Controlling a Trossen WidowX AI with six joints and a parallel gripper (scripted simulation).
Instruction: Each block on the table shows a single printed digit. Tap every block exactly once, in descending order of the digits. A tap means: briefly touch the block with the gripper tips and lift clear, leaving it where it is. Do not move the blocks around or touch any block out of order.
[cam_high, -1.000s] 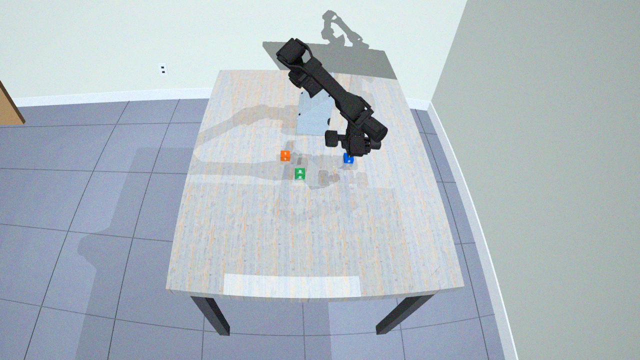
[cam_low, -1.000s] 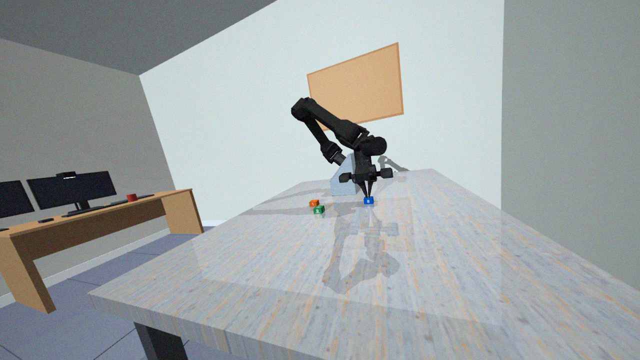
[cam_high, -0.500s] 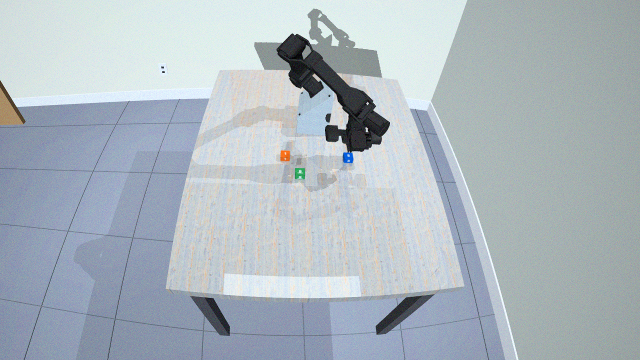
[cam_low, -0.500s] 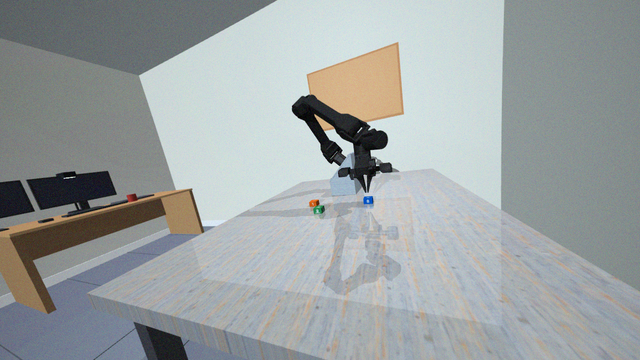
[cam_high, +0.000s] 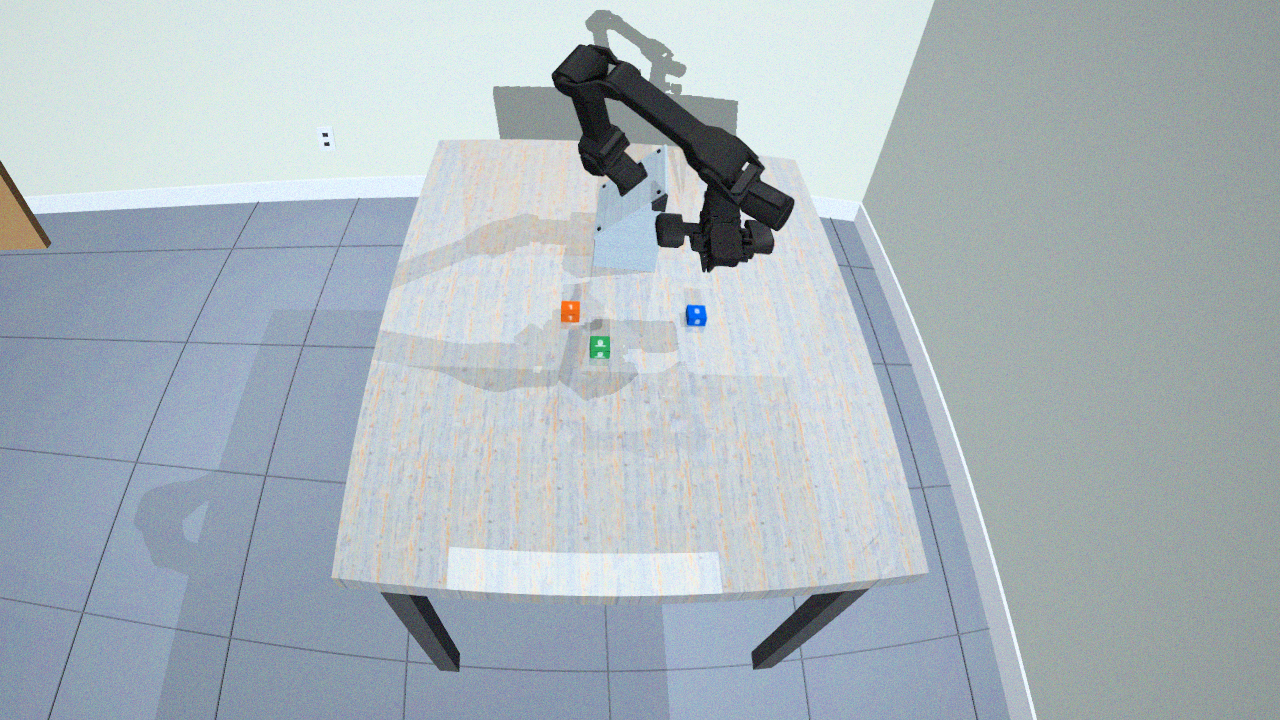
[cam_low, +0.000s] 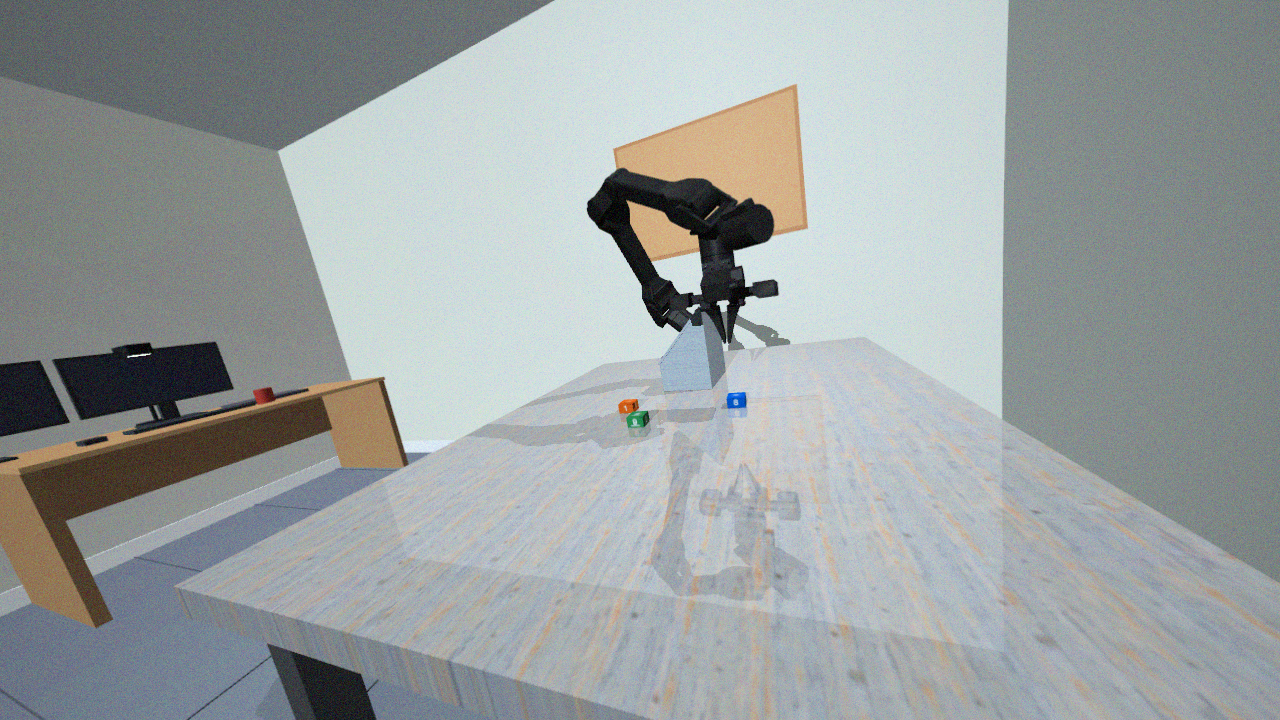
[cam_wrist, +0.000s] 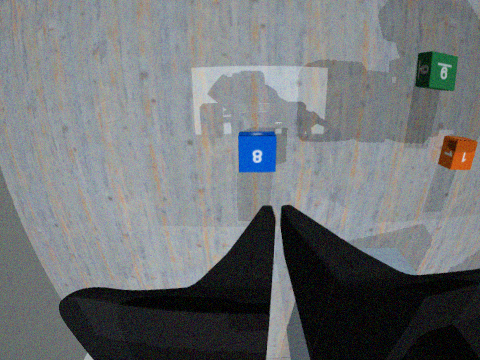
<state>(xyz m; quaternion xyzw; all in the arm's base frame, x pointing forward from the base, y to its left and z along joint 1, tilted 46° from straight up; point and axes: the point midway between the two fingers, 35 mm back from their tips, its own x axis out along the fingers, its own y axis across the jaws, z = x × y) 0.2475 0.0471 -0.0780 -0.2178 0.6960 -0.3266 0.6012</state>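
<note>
Now: gripper tip 220 mm to the left of the orange block, 110 mm above it and 20 mm past it. From my gripper tip the other things lie so: blue block (110 mm below); then green block (180 mm to the right, 110 mm below, 60 mm ahead).
</note>
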